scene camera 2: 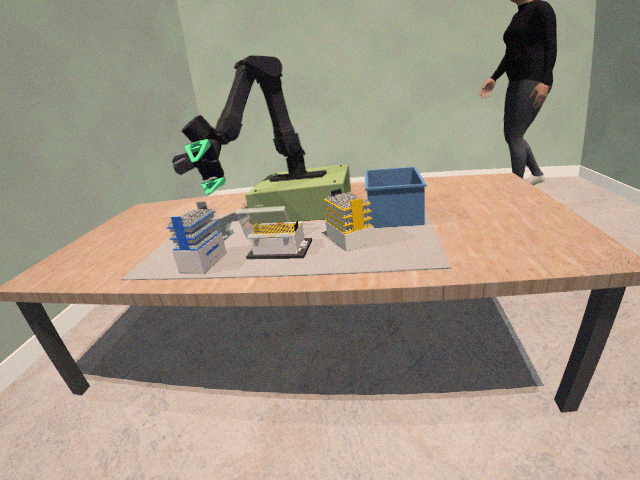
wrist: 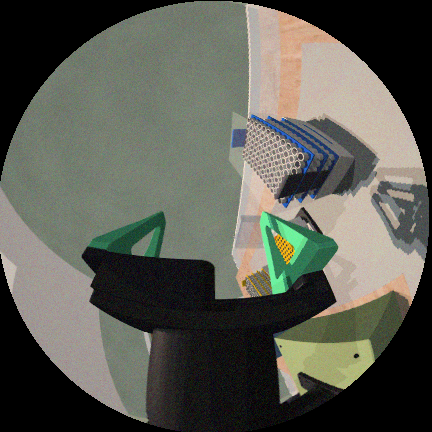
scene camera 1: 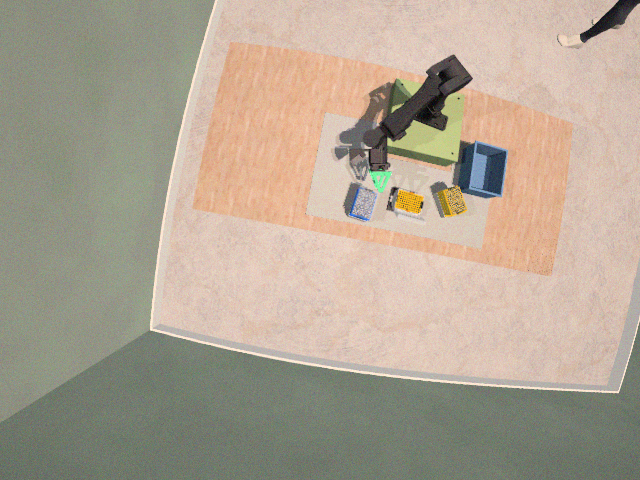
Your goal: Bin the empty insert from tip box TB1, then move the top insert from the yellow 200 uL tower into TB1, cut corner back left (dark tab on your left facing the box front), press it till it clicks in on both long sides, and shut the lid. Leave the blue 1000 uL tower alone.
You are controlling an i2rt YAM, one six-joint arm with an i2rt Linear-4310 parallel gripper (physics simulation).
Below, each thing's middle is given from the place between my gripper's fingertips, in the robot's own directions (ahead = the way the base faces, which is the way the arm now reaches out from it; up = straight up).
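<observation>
There's a blue bin (scene camera 2: 397,195) that's 450 mm to the left of my hand, 280 mm behind it and 160 mm below it. As for the tip box lid (wrist: 248,234), my gripper is 110 mm above it, 180 mm to the right of it and 40 mm short of it.
</observation>
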